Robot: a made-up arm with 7 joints. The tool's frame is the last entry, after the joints. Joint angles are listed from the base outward.
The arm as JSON. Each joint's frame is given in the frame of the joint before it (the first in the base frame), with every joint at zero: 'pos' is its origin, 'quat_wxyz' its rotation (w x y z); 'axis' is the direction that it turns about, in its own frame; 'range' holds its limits. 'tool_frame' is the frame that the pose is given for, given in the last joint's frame.
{
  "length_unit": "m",
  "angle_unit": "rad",
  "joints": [
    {
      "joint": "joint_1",
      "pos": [
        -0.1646,
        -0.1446,
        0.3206
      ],
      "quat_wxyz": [
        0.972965,
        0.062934,
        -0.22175,
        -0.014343
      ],
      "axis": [
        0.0,
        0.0,
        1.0
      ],
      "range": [
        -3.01,
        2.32
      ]
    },
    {
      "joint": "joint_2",
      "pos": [
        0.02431,
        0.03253,
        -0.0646
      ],
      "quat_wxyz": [
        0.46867,
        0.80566,
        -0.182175,
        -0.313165
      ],
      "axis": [
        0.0,
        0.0,
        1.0
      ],
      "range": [
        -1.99,
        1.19
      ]
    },
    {
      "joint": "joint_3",
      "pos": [
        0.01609,
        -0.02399,
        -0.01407
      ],
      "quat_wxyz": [
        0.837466,
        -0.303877,
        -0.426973,
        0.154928
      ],
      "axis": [
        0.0,
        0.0,
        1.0
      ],
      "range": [
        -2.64,
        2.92
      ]
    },
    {
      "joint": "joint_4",
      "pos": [
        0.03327,
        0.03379,
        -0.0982
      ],
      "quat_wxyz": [
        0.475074,
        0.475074,
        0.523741,
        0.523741
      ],
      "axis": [
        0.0,
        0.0,
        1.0
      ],
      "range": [
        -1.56,
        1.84
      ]
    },
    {
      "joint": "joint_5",
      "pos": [
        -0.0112,
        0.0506,
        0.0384
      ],
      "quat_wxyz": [
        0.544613,
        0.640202,
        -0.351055,
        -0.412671
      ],
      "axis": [
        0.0,
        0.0,
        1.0
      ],
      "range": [
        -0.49,
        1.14
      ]
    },
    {
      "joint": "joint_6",
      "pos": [
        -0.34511,
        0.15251,
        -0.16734
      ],
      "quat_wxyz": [
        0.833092,
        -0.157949,
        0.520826,
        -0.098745
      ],
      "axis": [
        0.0,
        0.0,
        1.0
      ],
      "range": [
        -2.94,
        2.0
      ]
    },
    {
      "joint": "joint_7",
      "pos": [
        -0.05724,
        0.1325,
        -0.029
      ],
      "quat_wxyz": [
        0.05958,
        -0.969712,
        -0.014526,
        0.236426
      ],
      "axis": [
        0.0,
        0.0,
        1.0
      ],
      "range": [
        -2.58,
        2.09
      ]
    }
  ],
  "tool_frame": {
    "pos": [
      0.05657,
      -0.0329,
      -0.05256
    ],
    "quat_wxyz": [
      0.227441,
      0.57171,
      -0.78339,
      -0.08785
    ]
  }
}
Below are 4 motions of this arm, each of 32 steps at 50 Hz.
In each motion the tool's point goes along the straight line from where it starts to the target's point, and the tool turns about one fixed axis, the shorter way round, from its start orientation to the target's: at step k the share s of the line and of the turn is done. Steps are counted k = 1, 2, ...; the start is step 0. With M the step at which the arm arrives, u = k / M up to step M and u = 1 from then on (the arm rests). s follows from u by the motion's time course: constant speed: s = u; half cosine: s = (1 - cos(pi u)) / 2; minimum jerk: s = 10 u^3 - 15 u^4 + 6 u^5.
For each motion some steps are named. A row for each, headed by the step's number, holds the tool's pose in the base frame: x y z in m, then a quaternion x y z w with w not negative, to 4 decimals.
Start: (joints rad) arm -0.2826 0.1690 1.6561 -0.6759 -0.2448 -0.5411 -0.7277
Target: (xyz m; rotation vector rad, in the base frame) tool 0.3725 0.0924 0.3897 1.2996 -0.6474 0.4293
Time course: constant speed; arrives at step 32
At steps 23, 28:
23: 0.2708 0.1384 0.4839 0.6266 -0.3557 0.2681 0.6395
28: 0.3273 0.1128 0.4316 0.6074 -0.3220 0.2279 0.6896

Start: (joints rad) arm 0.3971 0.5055 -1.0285 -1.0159 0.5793 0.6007 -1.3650
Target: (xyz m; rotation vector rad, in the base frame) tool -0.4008 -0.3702 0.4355 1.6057 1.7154 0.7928
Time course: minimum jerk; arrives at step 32
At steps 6, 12, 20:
6: -0.4015 -0.5190 0.3261 0.2541 0.7400 0.4010 0.4764
12: -0.4013 -0.4836 0.3521 0.3457 0.7307 0.3832 0.4469
20: -0.4010 -0.4133 0.4038 0.5169 0.6914 0.3371 0.3757

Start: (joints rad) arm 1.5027 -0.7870 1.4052 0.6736 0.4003 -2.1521 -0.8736
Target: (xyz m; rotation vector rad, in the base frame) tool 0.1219 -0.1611 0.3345 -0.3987 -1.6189 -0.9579
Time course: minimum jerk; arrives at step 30
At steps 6, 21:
6: -0.0217 -0.2446 0.4510 -0.2193 -0.7500 -0.5134 0.3547
21: 0.0970 -0.1755 0.3547 -0.1794 -0.7040 -0.4288 0.5369

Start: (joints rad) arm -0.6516 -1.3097 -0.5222 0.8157 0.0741 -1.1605 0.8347
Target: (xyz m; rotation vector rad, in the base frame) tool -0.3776 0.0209 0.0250 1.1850 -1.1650 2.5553
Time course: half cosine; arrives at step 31
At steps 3, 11, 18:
3: -0.4613 -0.0852 0.0868 -0.4596 0.5303 -0.6808 0.2099
11: -0.4393 -0.0573 0.0705 -0.4458 0.4967 -0.7307 0.1436
18: -0.4097 -0.0198 0.0487 -0.4216 0.4451 -0.7882 0.0527

